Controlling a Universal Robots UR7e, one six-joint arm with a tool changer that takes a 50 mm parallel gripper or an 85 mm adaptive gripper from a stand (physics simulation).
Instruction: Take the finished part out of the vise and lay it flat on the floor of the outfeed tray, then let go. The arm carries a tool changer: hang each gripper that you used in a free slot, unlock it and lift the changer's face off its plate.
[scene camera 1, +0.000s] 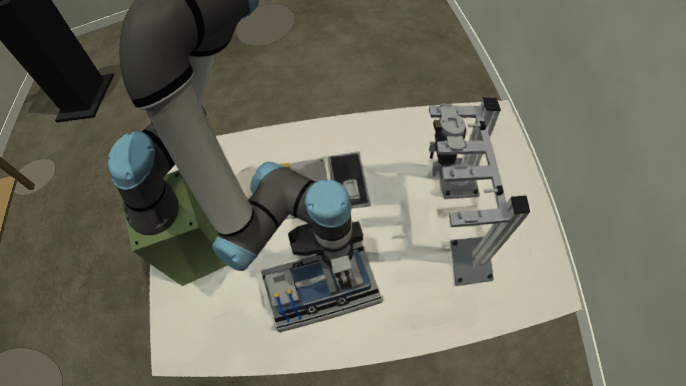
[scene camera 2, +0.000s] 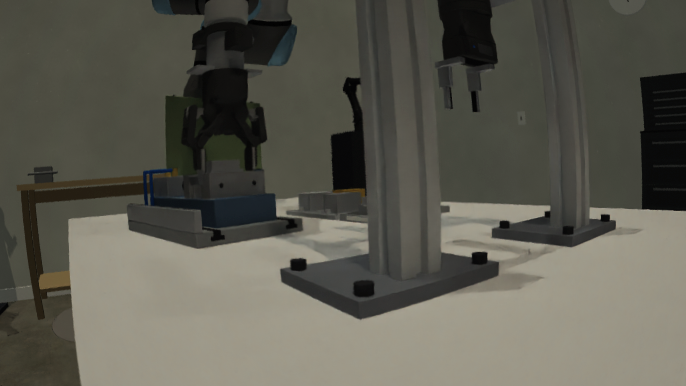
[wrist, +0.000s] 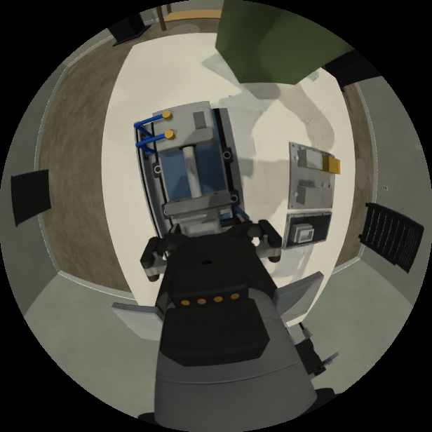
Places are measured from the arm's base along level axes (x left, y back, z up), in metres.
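Pixels of known places: hand, tool point: (scene camera 2: 225, 63); arm's base, link origin: (scene camera 1: 152, 209).
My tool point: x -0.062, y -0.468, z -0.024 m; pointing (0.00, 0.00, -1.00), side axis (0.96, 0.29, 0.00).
Ahead of a thing's pixels: the offset from my tool point to its top centre.
The finished part {dz -0.160, dx -0.011, dy -0.005 m} (scene camera 2: 223, 166) (wrist: 201, 227) is a light grey block clamped in the jaws of the vise {dz -0.176, dx -0.034, dy +0.057 m} (scene camera 1: 281, 285) (scene camera 2: 240, 210) (wrist: 207, 122), its top above the jaws. My gripper (scene camera 2: 225, 159) (wrist: 210, 257), the black adaptive one, points down over the vise. It is open: its fingertips stand on either side of the part's top, with visible gaps in scene camera 2. The wrist hides the fingers in scene camera 1. The outfeed tray (scene camera 1: 345, 167) (wrist: 317, 222) has a dark floor. A grey hollow square part {dz -0.234, dx +0.263, dy -0.023 m} (scene camera 1: 350, 188) (wrist: 304, 233) lies in it.
The tool stand (scene camera 1: 492, 235) (scene camera 2: 400, 150) is at the right in scene camera 1. The parallel gripper (scene camera 1: 446, 150) (scene camera 2: 462, 100) hangs in its far slot; the near slot is empty. A grey plate (wrist: 312, 200) with blocks and a yellow piece (wrist: 331, 164) adjoins the tray.
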